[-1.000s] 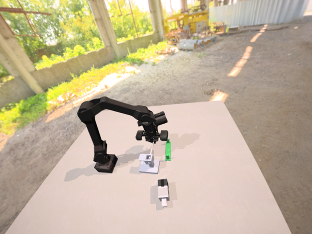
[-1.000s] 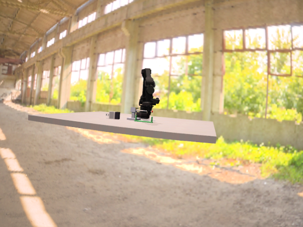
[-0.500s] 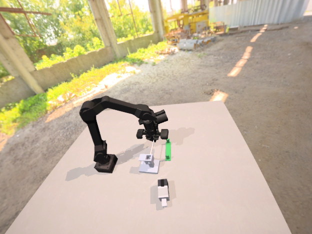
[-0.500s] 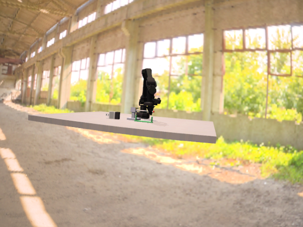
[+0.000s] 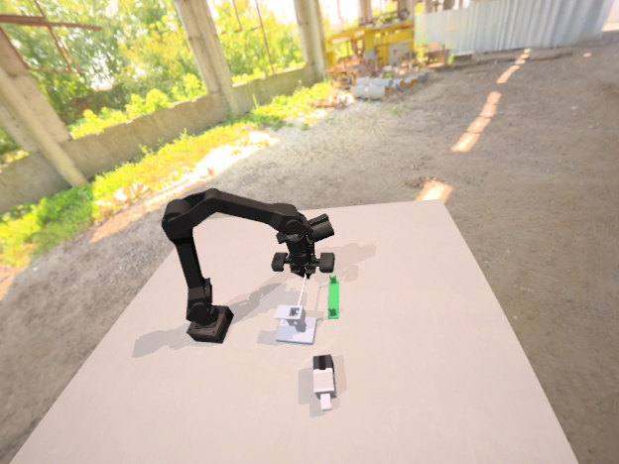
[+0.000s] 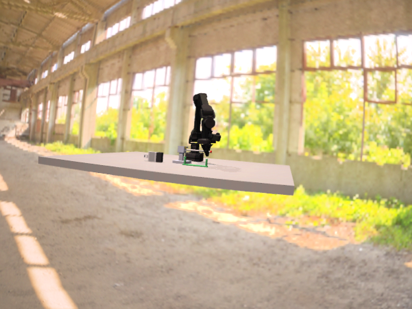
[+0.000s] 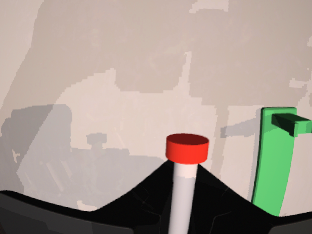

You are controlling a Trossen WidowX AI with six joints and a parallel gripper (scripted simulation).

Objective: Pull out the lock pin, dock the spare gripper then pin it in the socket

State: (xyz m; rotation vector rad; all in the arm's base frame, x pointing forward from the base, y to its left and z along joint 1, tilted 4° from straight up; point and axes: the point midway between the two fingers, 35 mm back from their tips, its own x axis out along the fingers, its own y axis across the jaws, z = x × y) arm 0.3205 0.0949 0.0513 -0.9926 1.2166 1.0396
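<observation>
Right now the green cradle is 70 mm ahead of my gripper tip, 60 mm to the right of it and 30 mm below it. Round my gripper tip: grey mount (150 mm to the right, 50 mm behind); then spare gripper (310 mm to the right, 30 mm below, 20 mm ahead).
</observation>
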